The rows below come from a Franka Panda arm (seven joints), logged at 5 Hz.
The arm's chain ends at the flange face. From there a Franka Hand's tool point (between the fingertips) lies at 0.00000 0.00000 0.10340 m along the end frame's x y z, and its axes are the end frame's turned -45 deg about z.
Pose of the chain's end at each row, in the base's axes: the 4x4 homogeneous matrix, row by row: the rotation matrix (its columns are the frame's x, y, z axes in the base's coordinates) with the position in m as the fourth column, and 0 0 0 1 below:
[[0.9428 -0.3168 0.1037 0.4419], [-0.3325 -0.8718 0.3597 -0.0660], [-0.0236 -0.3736 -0.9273 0.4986], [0 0 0 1]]
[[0.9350 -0.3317 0.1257 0.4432], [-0.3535 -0.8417 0.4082 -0.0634], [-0.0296 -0.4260 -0.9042 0.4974], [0 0 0 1]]
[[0.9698 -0.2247 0.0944 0.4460], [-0.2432 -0.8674 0.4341 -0.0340], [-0.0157 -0.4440 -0.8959 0.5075], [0 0 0 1]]
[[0.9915 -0.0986 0.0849 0.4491], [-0.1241 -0.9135 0.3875 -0.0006], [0.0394 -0.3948 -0.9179 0.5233], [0 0 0 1]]
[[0.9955 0.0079 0.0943 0.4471], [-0.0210 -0.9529 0.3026 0.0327], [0.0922 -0.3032 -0.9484 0.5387], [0 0 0 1]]
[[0.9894 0.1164 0.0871 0.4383], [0.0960 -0.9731 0.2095 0.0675], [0.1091 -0.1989 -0.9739 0.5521], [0 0 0 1]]
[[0.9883 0.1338 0.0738 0.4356], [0.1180 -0.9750 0.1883 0.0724], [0.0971 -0.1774 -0.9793 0.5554], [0 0 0 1]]
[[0.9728 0.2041 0.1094 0.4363], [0.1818 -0.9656 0.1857 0.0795], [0.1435 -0.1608 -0.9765 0.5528], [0 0 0 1]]
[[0.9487 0.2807 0.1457 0.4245], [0.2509 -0.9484 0.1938 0.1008], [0.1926 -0.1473 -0.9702 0.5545], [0 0 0 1]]
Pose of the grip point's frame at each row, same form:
[[0.8907 0.4426 0.1037 0.4526], [0.3813 -0.8516 0.3597 -0.0288], [0.2475 -0.2809 -0.9273 0.4027], [0 0 0 1]]
[[0.8957 0.4266 0.1257 0.4562], [0.3452 -0.8451 0.4082 -0.0212], [0.2803 -0.3222 -0.9042 0.4039], [0 0 0 1]]
[[0.8446 0.5269 0.0944 0.4558], [0.4414 -0.7853 0.4341 0.0109], [0.3029 -0.3251 -0.8959 0.4149], [0 0 0 1]]
[[0.7708 0.6314 0.0849 0.4579], [0.5582 -0.7337 0.3875 0.0395], [0.3070 -0.2513 -0.9179 0.4284], [0 0 0 1]]
[[0.6983 0.7095 0.0943 0.4569], [0.6590 -0.6887 0.3026 0.0640], [0.2796 -0.1492 -0.9484 0.4406], [0 0 0 1]]
[[0.6173 0.7819 0.0871 0.4473], [0.7560 -0.6202 0.2095 0.0892], [0.2178 -0.0635 -0.9739 0.4514], [0 0 0 1]]
[[0.6042 0.7934 0.0738 0.4432], [0.7729 -0.6060 0.1883 0.0919], [0.1941 -0.0568 -0.9793 0.4541], [0 0 0 1]]
[[0.5436 0.8322 0.1094 0.4476], [0.8113 -0.5542 0.1857 0.0987], [0.2152 -0.0122 -0.9765 0.4518], [0 0 0 1]]
[[0.4723 0.8693 0.1457 0.4396], [0.8480 -0.4932 0.1938 0.1208], [0.2403 0.0320 -0.9702 0.4542], [0 0 0 1]]

